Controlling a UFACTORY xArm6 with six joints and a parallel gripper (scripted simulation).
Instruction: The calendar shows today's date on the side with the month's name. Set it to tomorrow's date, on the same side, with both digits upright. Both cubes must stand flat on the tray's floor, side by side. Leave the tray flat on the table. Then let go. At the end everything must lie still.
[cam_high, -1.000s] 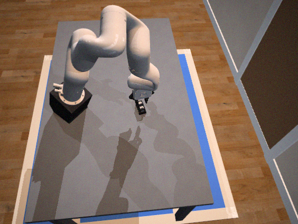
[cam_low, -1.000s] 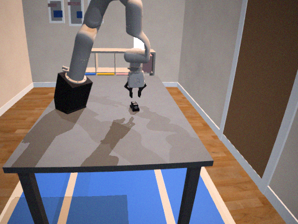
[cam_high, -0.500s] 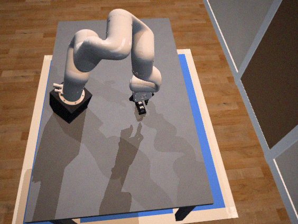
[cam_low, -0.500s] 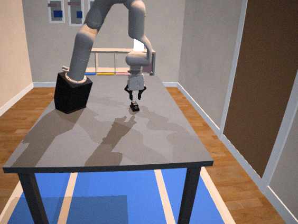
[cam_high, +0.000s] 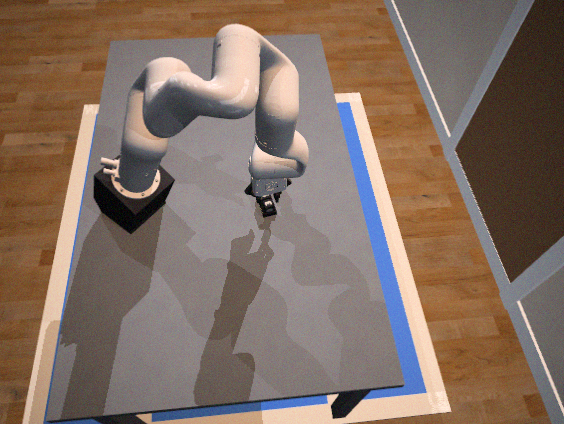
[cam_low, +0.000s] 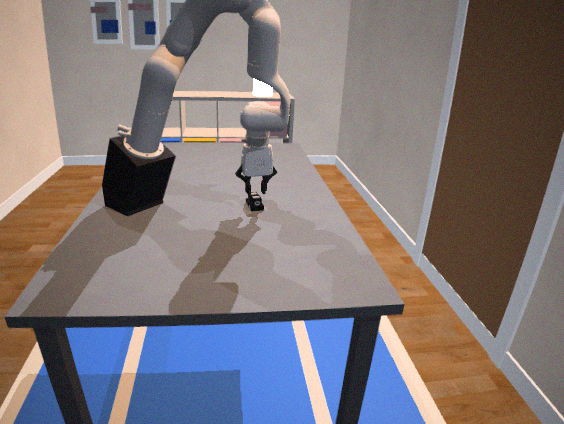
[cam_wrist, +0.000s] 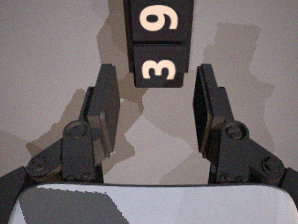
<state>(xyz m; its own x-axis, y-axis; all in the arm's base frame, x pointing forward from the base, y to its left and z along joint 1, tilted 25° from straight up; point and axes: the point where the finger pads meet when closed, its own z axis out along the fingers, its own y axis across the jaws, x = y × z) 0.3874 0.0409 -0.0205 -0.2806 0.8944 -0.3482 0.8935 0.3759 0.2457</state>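
Right now the dark tray is 20 mm to the left of my hand and 60 mm below it.
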